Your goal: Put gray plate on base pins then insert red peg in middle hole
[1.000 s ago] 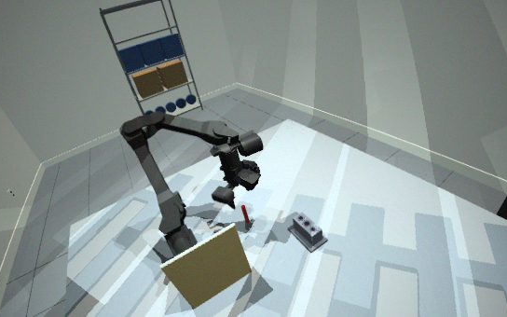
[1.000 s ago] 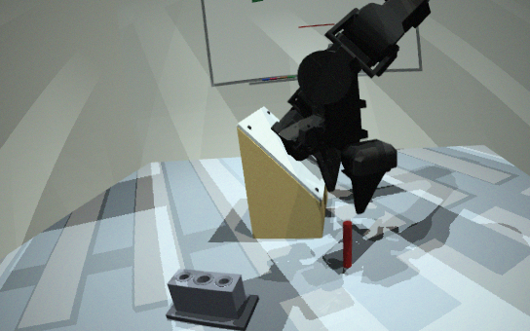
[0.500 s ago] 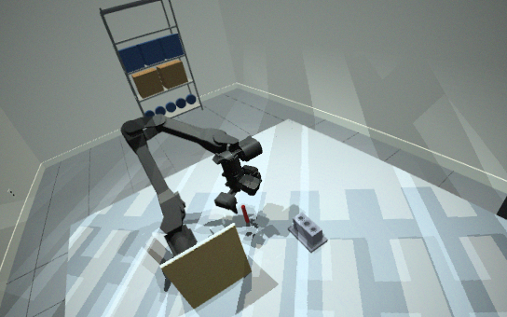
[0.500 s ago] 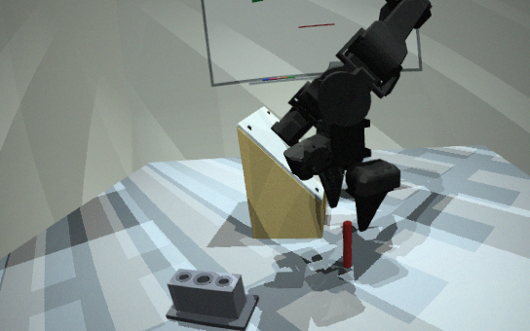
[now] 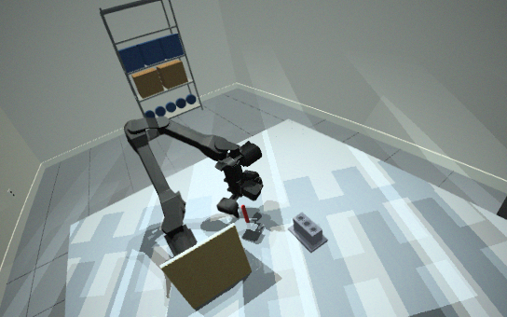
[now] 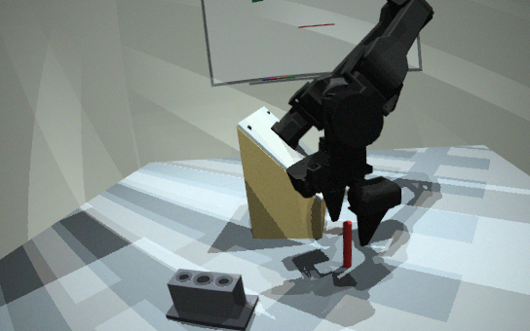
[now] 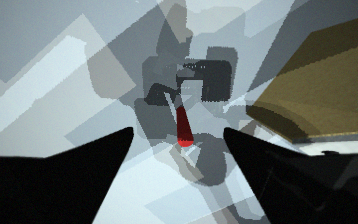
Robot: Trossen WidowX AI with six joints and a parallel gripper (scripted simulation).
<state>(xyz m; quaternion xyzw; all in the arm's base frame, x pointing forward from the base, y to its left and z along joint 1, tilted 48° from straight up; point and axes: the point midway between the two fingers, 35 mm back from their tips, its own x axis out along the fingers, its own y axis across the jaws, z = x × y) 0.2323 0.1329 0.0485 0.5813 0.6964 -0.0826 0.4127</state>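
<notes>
My gripper tip is now 3 cm above the red peg. The rest, counted from my gripper tip: gray plate (12 cm ahead, 19 cm to the right, 2 cm below); then base (12 cm ahead, 19 cm to the right, 6 cm below).
</notes>
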